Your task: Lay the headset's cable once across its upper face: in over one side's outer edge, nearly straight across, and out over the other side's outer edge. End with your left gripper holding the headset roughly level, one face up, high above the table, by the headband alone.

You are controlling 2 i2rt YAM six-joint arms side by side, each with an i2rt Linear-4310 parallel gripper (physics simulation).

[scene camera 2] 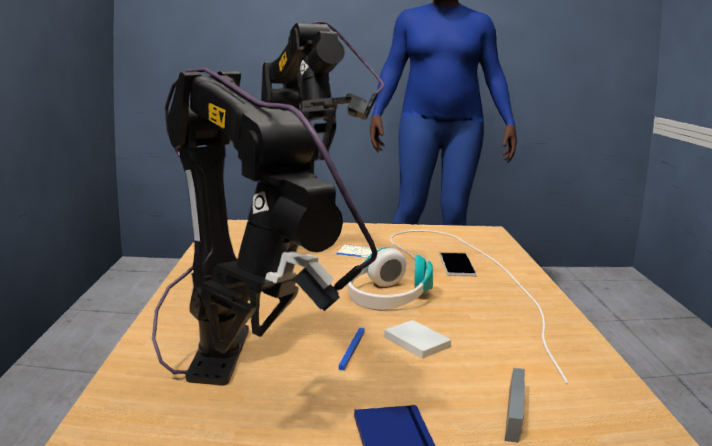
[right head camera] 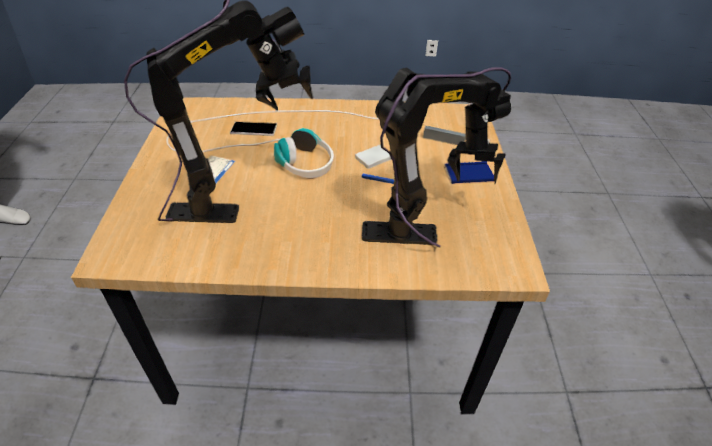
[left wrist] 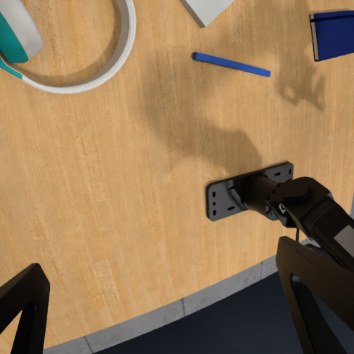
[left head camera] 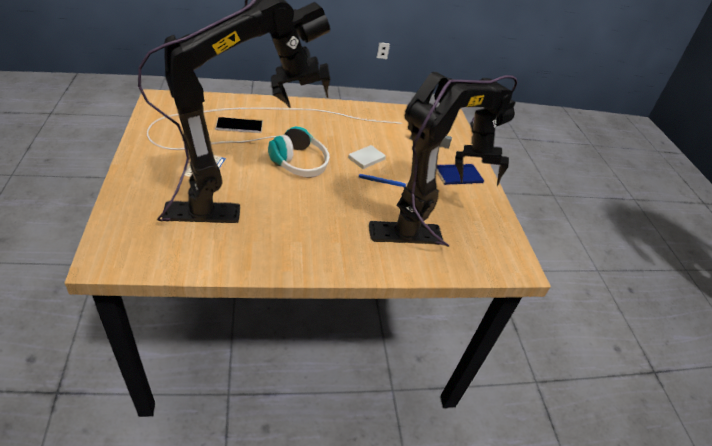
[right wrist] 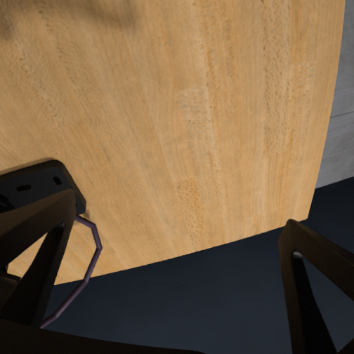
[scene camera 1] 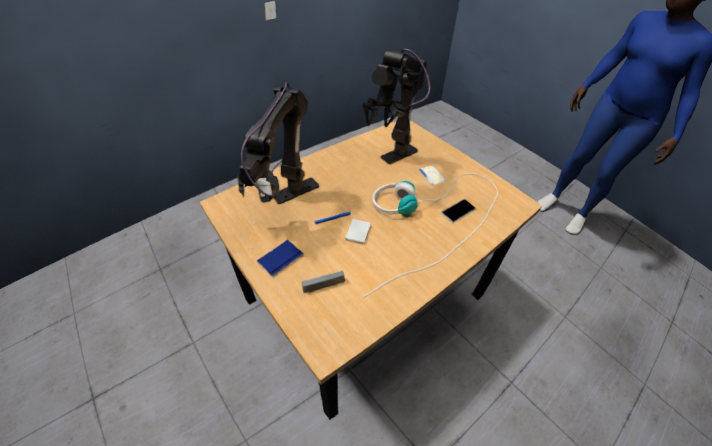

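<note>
The white and teal headset lies on the table, ear cups away from the arm bases; its headband shows in the left wrist view. Its white cable leaves one ear cup, loops on the table around the phone and ends on the table; none lies across the headset. My left gripper is open and empty, high above the table. My right gripper is open and empty, above the table, well away from the headset.
A black phone lies inside the cable's loop. A white box, blue pen, blue notebook and grey block lie toward my right arm. A card lies near my left arm's base. A person stands beyond the table.
</note>
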